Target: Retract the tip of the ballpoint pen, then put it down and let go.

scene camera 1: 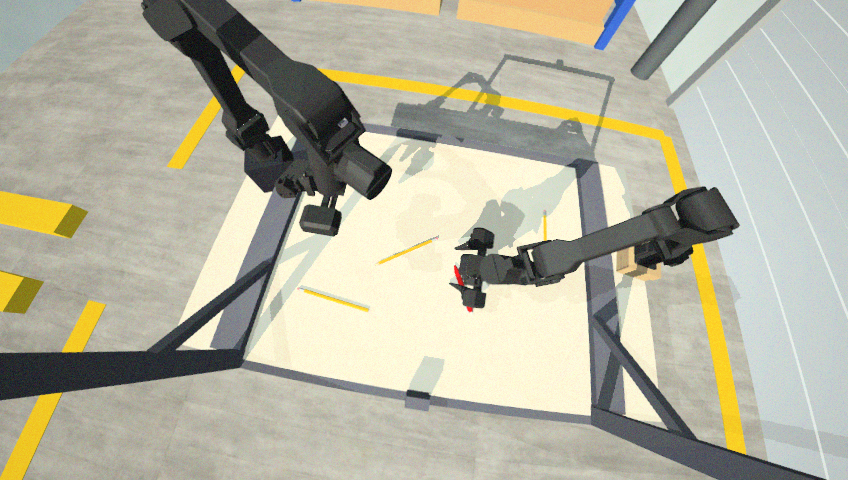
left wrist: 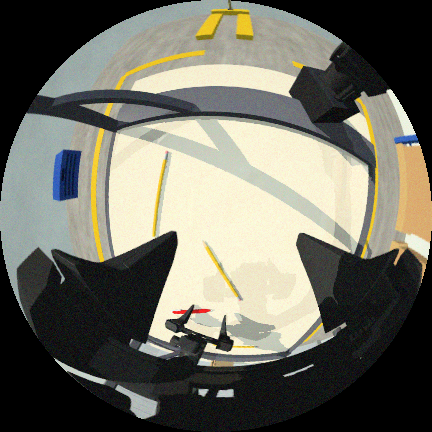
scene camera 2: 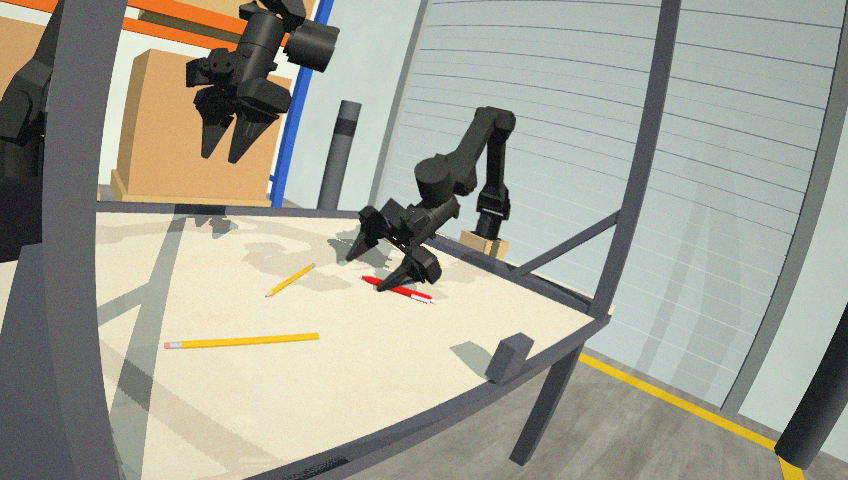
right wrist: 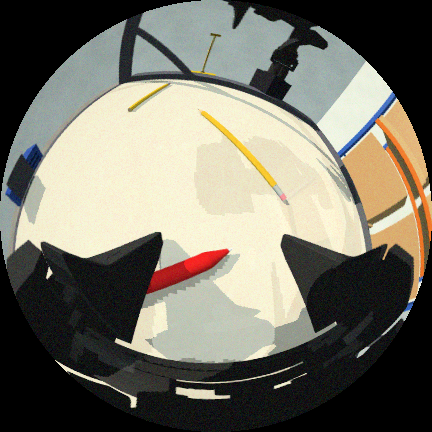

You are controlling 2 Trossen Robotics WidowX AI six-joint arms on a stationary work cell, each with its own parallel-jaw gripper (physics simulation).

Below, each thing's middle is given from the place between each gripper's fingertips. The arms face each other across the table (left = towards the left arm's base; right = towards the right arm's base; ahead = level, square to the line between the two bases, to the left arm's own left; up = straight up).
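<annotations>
Counting from my left hand, I find the tan wooden block (scene camera 1: 625, 264) 800 mm to the right, 140 mm ahead and 150 mm below. The grey block (scene camera 2: 511, 353) is 270 mm to the right of my left hand, 320 mm behind it and 140 mm below it. As for the red ballpoint pen (right wrist: 177, 272), it is 170 mm below my left hand, 60 mm behind it and 320 mm to the right of it.
From my right hand, the tan wooden block is 15 cm ahead, 52 cm to the right and 1 cm above; going by their middles, it is the farthest from my right hand of the things named here. By its middle, the tan wooden block is nearer to my right hand than to my left hand. The grey block is 2 cm above my right hand, 2 cm to the left of it and 32 cm behind it. And with the red ballpoint pen, my right hand is 1 cm above it, 5 cm past it and 4 cm to the left of it.
</annotations>
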